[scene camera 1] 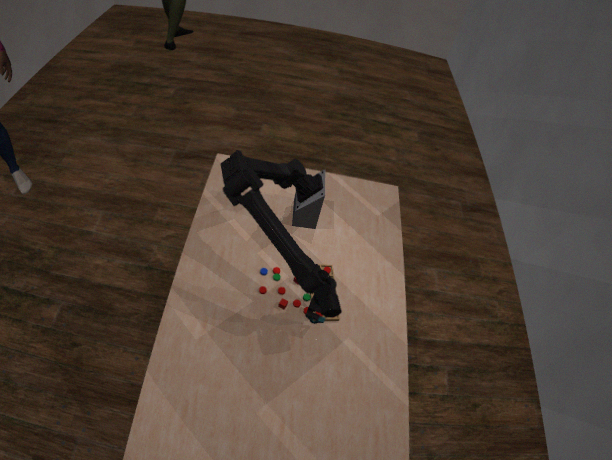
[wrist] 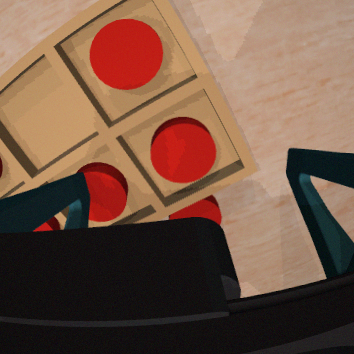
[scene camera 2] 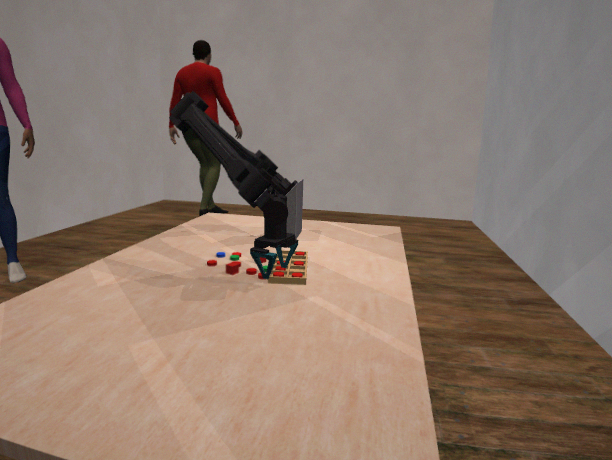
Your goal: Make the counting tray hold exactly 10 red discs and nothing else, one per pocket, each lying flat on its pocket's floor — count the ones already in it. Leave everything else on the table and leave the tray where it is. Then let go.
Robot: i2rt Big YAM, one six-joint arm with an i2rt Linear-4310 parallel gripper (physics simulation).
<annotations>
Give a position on a wooden counting tray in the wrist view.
At 65,116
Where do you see a wooden counting tray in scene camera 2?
At 291,268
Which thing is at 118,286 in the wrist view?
My gripper.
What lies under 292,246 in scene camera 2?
My gripper.
</annotations>
